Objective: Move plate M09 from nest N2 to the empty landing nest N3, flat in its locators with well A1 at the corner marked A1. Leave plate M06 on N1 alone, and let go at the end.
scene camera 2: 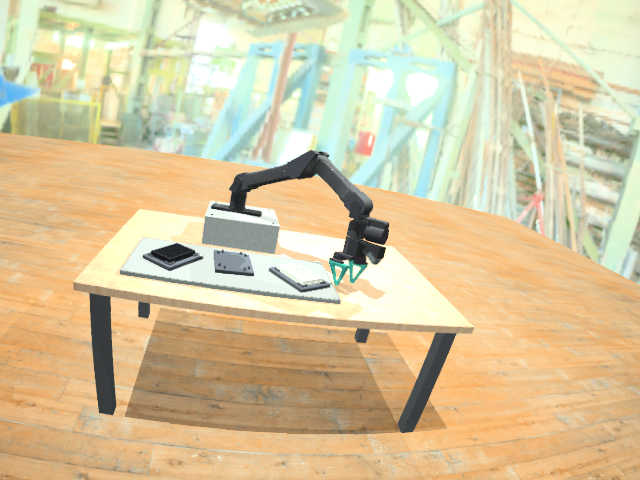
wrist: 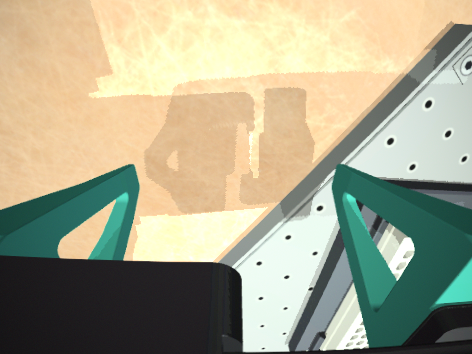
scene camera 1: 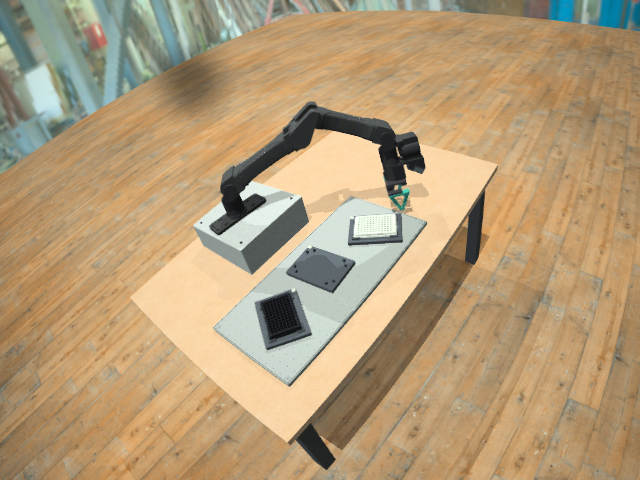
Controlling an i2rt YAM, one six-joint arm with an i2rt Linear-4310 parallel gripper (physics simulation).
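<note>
A white well plate [scene camera 1: 374,225] [scene camera 2: 299,273] [wrist: 356,336] lies on a dark nest [scene camera 1: 361,241] [wrist: 322,305] at the board's right end and looks flat. A black plate [scene camera 1: 280,314] [scene camera 2: 173,251] sits on another nest [scene camera 1: 289,341] [scene camera 2: 168,266] at the opposite end. The middle nest [scene camera 1: 320,268] [scene camera 2: 233,262] is empty; its corner pegs show. Plate and nest names and well A1 cannot be read. My gripper [scene camera 1: 401,206] [scene camera 2: 345,282] [wrist: 235,175] is open and empty, above the table just beyond the white plate's end of the board. Its right finger hides part of that plate in the wrist view.
The nests stand on a pale perforated board [scene camera 1: 248,320] [scene camera 2: 201,271] [wrist: 300,270] with a raised edge above the wooden table [scene camera 1: 439,175]. The arm's grey base block [scene camera 1: 268,232] [scene camera 2: 240,232] stands beside the board. The gripper's shadow falls on the table.
</note>
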